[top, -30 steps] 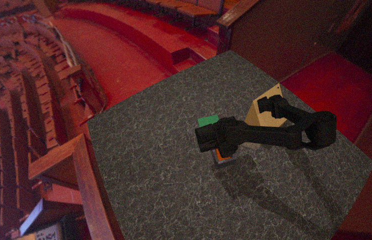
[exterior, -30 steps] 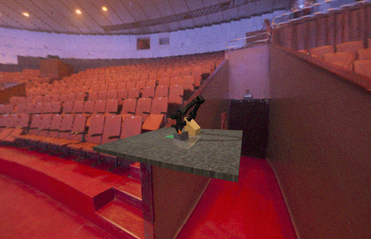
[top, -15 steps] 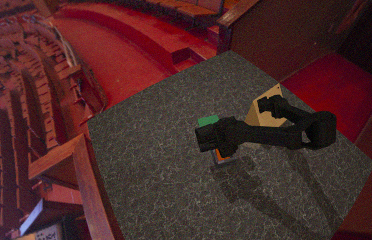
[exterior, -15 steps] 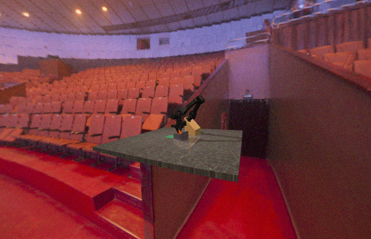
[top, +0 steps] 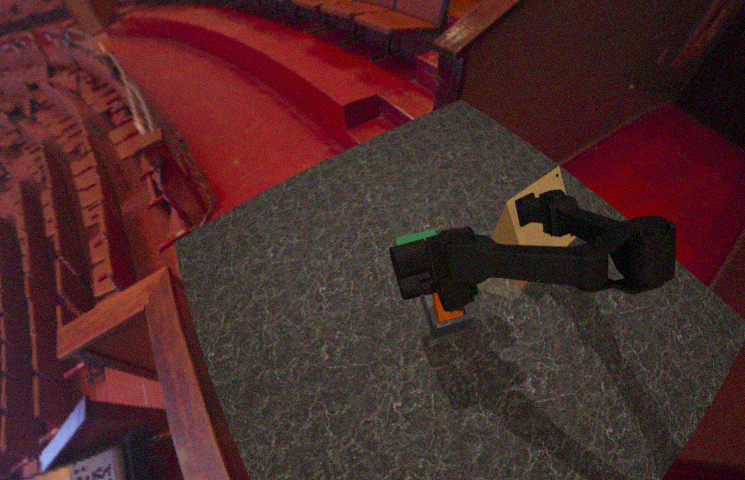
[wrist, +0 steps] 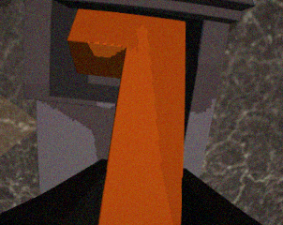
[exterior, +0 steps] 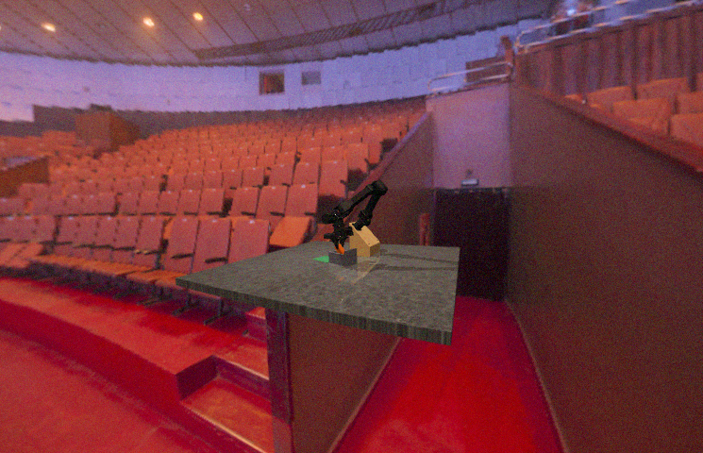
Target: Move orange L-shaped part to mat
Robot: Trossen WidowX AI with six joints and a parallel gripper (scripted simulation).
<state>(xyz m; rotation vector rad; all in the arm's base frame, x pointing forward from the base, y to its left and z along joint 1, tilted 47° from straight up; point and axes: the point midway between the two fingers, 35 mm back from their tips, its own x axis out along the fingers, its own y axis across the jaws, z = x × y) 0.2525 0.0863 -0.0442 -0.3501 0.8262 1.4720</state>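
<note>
The green mat lies 140 mm to the right of my gripper tip, 100 mm below it and 50 mm behind it. Also, from my gripper tip: orange L-shaped part (30 mm to the left, 30 mm below, 10 mm behind).
</note>
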